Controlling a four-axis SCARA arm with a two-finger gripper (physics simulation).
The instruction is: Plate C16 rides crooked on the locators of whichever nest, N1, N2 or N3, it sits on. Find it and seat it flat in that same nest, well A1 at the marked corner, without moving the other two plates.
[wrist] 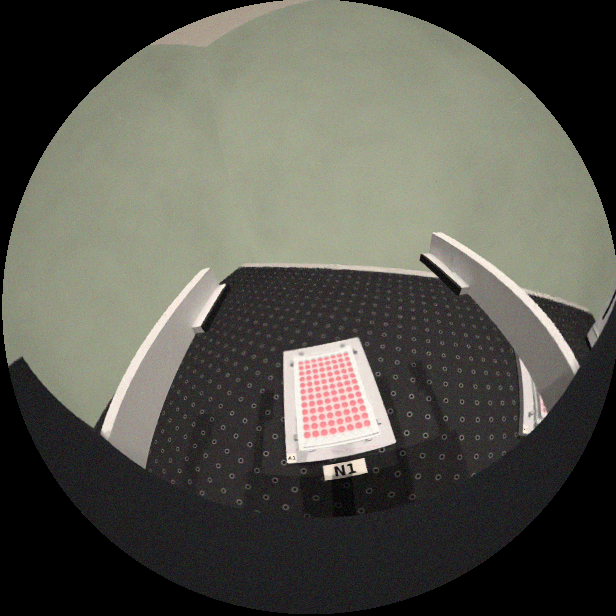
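Observation:
In the wrist view a white well plate (334, 397) with pink-red wells lies on a grey nest (339, 402) labelled N1 (344, 469). A small marked corner tag (291, 457) sits at the nest's near left. The plate looks slightly skewed within the nest outline; I cannot tell whether it sits flat, and I cannot read any plate label. My gripper (330, 275) hangs well above it, its two white fingers (166, 356) (499, 310) spread wide on either side with nothing between them.
The nest stands on a black perforated breadboard (344, 344) whose far edge meets a green wall. Part of another nest with a plate (534, 402) shows at the right edge, mostly hidden behind the right finger.

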